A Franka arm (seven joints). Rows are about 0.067 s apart.
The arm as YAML. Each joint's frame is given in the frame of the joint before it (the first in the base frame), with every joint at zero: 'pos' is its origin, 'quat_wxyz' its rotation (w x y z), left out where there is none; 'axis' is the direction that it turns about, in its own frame. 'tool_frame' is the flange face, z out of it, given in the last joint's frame.
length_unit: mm
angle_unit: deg
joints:
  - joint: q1
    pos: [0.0, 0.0, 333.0]
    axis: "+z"
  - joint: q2
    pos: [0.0, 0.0, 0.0]
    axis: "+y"
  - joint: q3
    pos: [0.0, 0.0, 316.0]
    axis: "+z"
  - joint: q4
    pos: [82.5, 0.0, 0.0]
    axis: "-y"
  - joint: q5
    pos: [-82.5, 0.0, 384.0]
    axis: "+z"
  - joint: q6
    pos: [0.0, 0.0, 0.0]
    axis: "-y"
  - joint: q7
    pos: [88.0, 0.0, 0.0]
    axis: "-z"
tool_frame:
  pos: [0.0, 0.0, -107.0]
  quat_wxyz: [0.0, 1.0, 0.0, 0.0]
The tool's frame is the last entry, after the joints.
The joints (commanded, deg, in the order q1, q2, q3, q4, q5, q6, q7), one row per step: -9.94, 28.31, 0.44, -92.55, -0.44, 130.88, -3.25; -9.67, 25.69, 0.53, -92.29, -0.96, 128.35, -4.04; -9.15, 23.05, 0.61, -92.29, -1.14, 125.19, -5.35; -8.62, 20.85, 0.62, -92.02, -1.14, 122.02, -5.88; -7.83, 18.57, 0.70, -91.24, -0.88, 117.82, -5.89; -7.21, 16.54, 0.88, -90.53, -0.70, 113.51, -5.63; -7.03, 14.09, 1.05, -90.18, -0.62, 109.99, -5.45; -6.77, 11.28, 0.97, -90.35, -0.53, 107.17, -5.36; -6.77, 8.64, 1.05, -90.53, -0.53, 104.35, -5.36; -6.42, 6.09, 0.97, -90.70, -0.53, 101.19, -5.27
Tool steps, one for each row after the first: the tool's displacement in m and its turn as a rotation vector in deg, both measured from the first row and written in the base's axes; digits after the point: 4 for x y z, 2 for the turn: -0.0040, 0.0047, 0.0294, -0.64, -0.25, 1.36; -0.0108, 0.0127, 0.0555, -0.94, 0.34, 3.29; -0.0175, 0.0201, 0.0782, -0.96, 1.05, 4.31; -0.0252, 0.0315, 0.1042, -0.56, 2.13, 5.05; -0.0344, 0.0418, 0.1263, -0.10, 3.64, 5.50; -0.0460, 0.0470, 0.1512, 0.10, 4.33, 5.63; -0.0600, 0.0508, 0.1763, 0.15, 4.51, 5.68; -0.0746, 0.0532, 0.1988, 0.16, 4.87, 5.75; -0.0903, 0.0579, 0.2192, 0.22, 5.65, 5.91
